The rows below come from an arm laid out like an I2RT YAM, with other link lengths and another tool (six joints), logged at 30 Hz.
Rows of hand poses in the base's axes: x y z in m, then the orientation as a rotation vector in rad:
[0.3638 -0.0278 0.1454 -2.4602 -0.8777 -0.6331]
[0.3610 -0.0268 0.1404 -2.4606 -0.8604 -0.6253]
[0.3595 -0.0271 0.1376 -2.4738 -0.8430 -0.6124]
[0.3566 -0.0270 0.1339 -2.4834 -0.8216 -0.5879]
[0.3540 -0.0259 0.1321 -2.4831 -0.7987 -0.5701]
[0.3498 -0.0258 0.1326 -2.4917 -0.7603 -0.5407]
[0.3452 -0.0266 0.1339 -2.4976 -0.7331 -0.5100]
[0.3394 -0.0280 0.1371 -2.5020 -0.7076 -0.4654]
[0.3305 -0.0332 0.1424 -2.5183 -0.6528 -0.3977]
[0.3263 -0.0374 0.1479 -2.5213 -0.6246 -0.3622]
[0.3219 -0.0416 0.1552 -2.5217 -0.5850 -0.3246]
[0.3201 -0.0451 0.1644 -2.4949 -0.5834 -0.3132]
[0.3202 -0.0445 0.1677 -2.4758 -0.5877 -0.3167]
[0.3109 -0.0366 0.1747 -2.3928 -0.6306 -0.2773]
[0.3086 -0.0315 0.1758 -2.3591 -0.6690 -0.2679]
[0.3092 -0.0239 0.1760 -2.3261 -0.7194 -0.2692]
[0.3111 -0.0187 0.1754 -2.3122 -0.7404 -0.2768]
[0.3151 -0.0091 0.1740 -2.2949 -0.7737 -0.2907]
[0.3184 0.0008 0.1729 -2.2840 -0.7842 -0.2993]
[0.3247 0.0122 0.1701 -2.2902 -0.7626 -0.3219]
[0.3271 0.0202 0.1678 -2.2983 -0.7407 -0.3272]
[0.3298 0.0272 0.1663 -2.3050 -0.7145 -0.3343]
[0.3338 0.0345 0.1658 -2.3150 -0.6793 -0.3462]
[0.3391 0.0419 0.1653 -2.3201 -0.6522 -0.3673]
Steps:
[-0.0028 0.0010 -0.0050 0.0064 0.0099 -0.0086]
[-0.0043 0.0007 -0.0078 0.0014 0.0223 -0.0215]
[-0.0072 0.0008 -0.0115 0.0002 0.0441 -0.0330]
[-0.0098 0.0019 -0.0133 0.0084 0.0626 -0.0428]
[-0.0140 0.0020 -0.0128 0.0137 0.0922 -0.0633]
[-0.0186 0.0012 -0.0115 0.0164 0.1201 -0.0759]
[-0.0244 -0.0002 -0.0083 0.0180 0.1577 -0.0844]
[-0.0333 -0.0054 -0.0030 0.0160 0.2172 -0.1114]
[-0.0375 -0.0096 0.0025 0.0189 0.2489 -0.1234]
[-0.0419 -0.0138 0.0098 0.0271 0.2853 -0.1413]
[-0.0437 -0.0173 0.0190 0.0500 0.2979 -0.1298]
[-0.0436 -0.0167 0.0223 0.0661 0.2973 -0.1202]
[-0.0529 -0.0088 0.0293 0.1189 0.3271 -0.0522]
[-0.0552 -0.0037 0.0304 0.1329 0.3287 -0.0120]
[-0.0546 0.0039 0.0306 0.1426 0.3188 0.0336]
[-0.0527 0.0091 0.0300 0.1476 0.3093 0.0514]
[-0.0487 0.0187 0.0286 0.1513 0.2922 0.0770]
[-0.0454 0.0286 0.0275 0.1578 0.2843 0.0866]
[-0.0391 0.0400 0.0247 0.1647 0.2729 0.0658]
[-0.0367 0.0480 0.0224 0.1673 0.2740 0.0475]
[-0.0340 0.0550 0.0209 0.1729 0.2750 0.0266]
[-0.0300 0.0623 0.0204 0.1796 0.2744 -0.0024]
[-0.0247 0.0697 0.0199 0.1883 0.2653 -0.0261]

